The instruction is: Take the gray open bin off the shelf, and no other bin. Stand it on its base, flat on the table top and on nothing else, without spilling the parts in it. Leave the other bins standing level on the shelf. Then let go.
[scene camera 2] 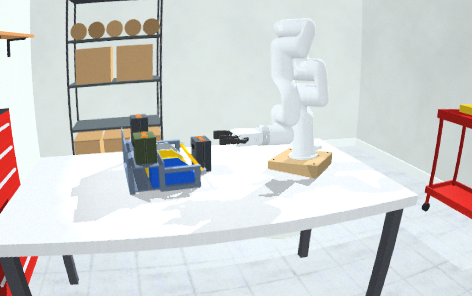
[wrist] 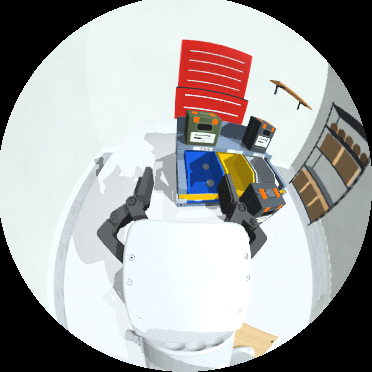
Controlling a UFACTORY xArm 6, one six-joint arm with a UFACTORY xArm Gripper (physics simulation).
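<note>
The gray open bin sits in the shelf rack, at the right end of the row in the wrist view, beside the yellow bin. The blue bin is at the other end, with small gray parts in it. Whether the gray bin holds parts I cannot tell. A black case partly hides the gray bin's front in the wrist view. My gripper is open and empty, above the table top, apart from the shelf and bins on the robot-base side.
The black case with orange clips stands upright in front of the rack. A green case and another dark case stand on the rack's upper rear level. My wooden base block is on the table.
</note>
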